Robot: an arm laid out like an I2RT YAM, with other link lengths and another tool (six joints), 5 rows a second.
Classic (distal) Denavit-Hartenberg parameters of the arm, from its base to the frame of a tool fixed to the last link. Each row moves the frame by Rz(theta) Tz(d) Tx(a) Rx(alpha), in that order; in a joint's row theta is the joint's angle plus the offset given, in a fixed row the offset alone. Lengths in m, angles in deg.
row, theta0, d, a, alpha
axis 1, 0.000, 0.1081, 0.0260, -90.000
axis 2, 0.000, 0.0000, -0.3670, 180.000
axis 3, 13.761, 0.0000, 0.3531, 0.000
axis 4, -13.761, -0.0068, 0.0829, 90.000
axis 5, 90.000, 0.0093, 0.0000, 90.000
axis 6, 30.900, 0.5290, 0.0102, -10.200
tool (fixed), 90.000, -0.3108, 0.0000, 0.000
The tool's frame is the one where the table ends.
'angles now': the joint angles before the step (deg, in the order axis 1, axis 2, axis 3, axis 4, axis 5, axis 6). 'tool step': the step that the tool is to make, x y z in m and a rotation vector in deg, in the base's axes. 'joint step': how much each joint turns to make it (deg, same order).
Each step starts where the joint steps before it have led.
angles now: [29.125, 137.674, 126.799, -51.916, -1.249, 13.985]
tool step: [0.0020, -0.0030, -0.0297, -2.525, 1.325, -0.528]
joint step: [0.222, 2.714, 0.872, -0.548, 1.727, -0.009]
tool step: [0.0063, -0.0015, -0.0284, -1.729, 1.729, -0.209]
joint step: [-0.144, 4.099, 3.729, -1.981, 0.633, -0.206]
